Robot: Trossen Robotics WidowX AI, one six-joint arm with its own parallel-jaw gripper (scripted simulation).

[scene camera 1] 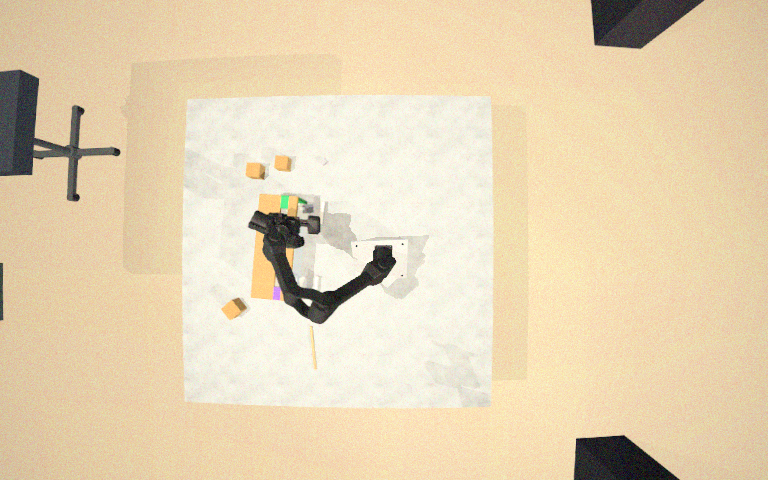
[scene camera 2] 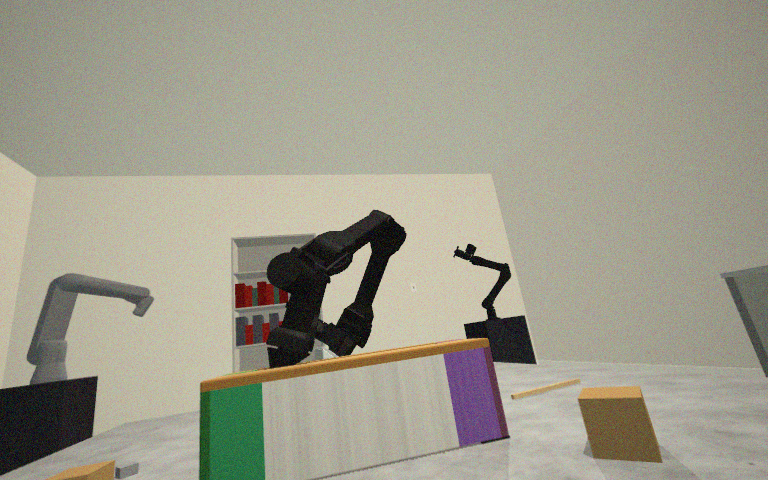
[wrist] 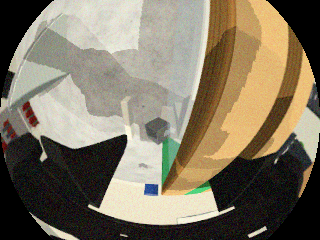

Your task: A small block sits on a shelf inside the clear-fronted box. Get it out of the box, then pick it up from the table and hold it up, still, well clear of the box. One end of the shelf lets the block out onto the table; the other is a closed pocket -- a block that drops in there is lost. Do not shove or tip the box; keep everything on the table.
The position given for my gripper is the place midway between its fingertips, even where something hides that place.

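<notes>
Scene camera 1 gives me my gripper (scene camera 1: 300,217). In scene camera 2 I see an orange cube (scene camera 2: 617,422). The wrist view has my gripper (wrist: 163,142) as well, but the orange cube is out of frame in the wrist view.
</notes>
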